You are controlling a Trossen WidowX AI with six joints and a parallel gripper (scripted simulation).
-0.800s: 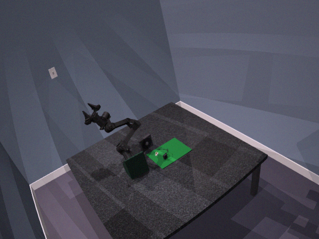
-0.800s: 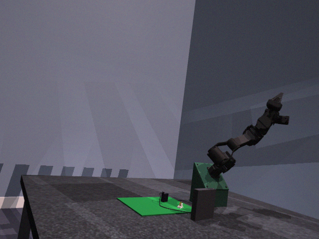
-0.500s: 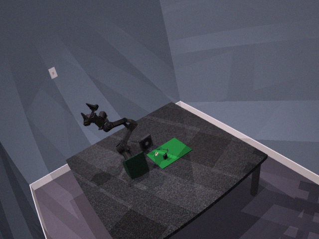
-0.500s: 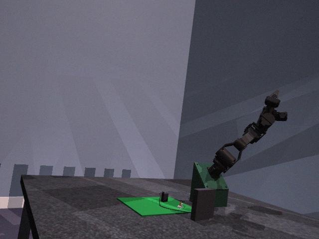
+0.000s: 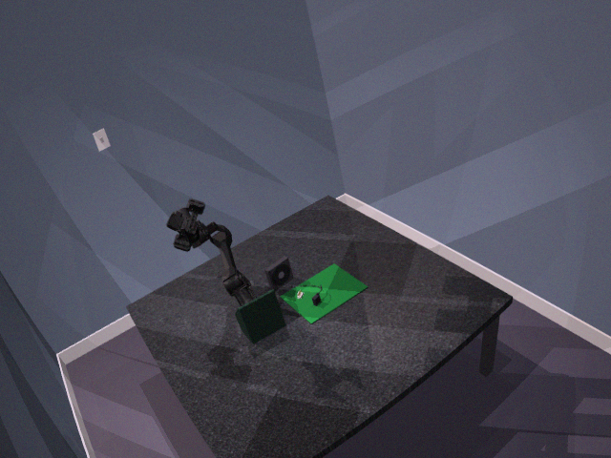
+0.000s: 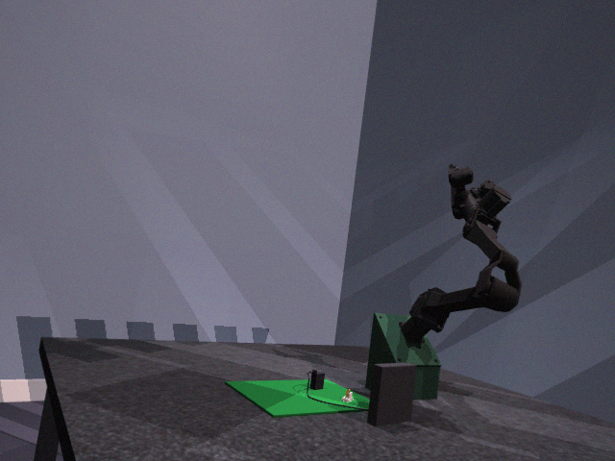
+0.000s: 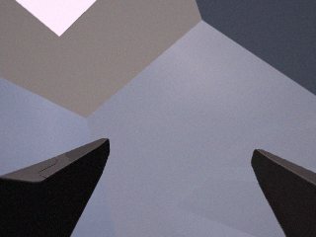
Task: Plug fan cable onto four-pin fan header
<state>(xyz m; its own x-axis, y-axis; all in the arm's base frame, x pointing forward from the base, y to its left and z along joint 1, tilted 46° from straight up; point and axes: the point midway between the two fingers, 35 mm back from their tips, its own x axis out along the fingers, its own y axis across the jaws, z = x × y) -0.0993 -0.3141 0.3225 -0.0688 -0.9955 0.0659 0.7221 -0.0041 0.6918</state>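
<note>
Right now the black fan plug is 380 mm ahead of my gripper tip, 20 mm to the right of it and 610 mm below it. Round my gripper tip: green board (440 mm ahead, 20 mm to the left, 650 mm below); then four-pin fan header (350 mm ahead, 80 mm to the left, 640 mm below); then black fan (330 mm ahead, 200 mm to the left, 580 mm below).
</note>
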